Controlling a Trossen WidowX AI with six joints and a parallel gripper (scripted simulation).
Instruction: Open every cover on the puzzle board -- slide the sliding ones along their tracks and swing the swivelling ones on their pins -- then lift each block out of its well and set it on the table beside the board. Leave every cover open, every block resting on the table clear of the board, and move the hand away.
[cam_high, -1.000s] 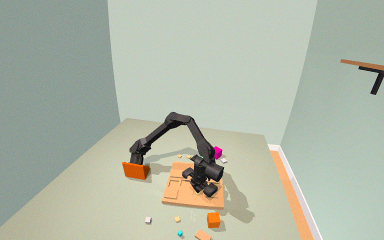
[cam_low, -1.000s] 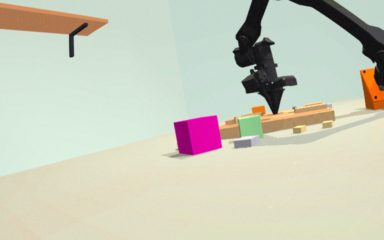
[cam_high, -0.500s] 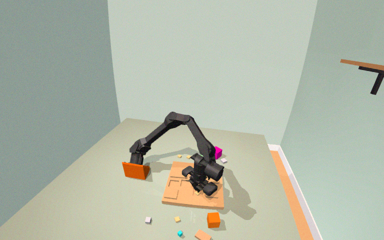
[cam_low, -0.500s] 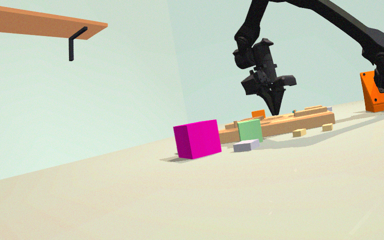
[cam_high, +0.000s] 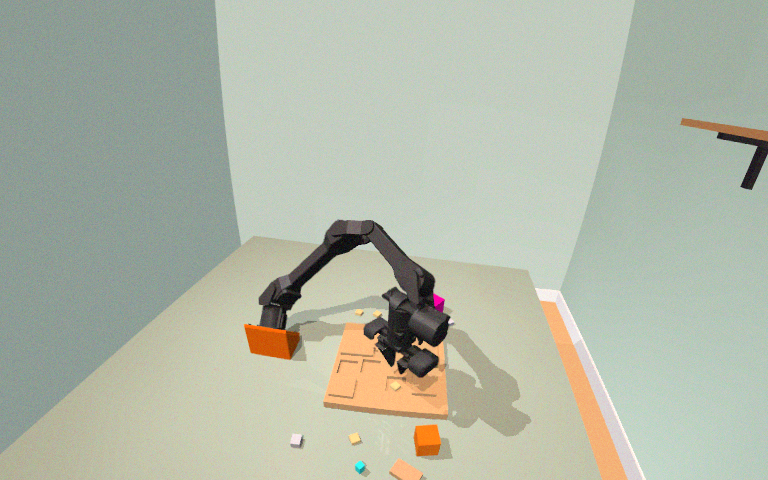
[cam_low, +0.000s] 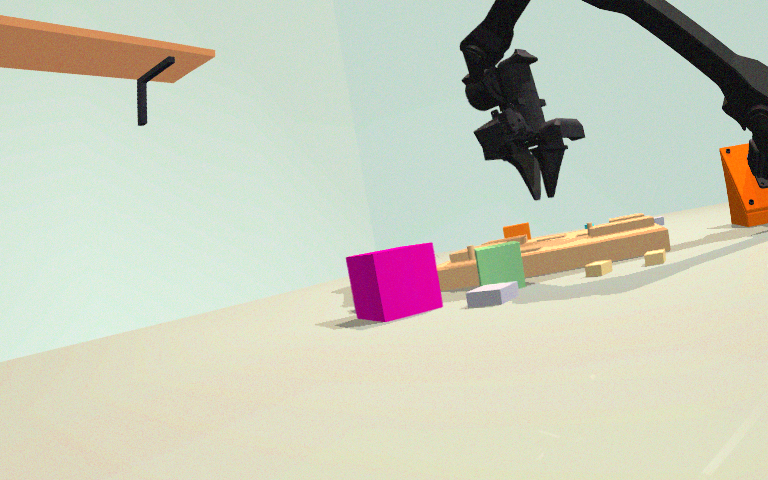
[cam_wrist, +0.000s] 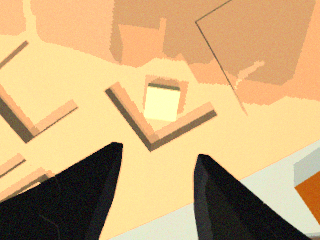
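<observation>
The tan puzzle board lies 30 mm behind my gripper tip, 50 mm to the left of it and 60 mm below it. The rest, counted from my gripper tip: tan piece (50 mm ahead, 220 mm to the right, 70 mm below); cyan block (50 mm behind, 220 mm to the right, 70 mm below); orange cube (80 mm ahead, 140 mm to the right, 60 mm below).
</observation>
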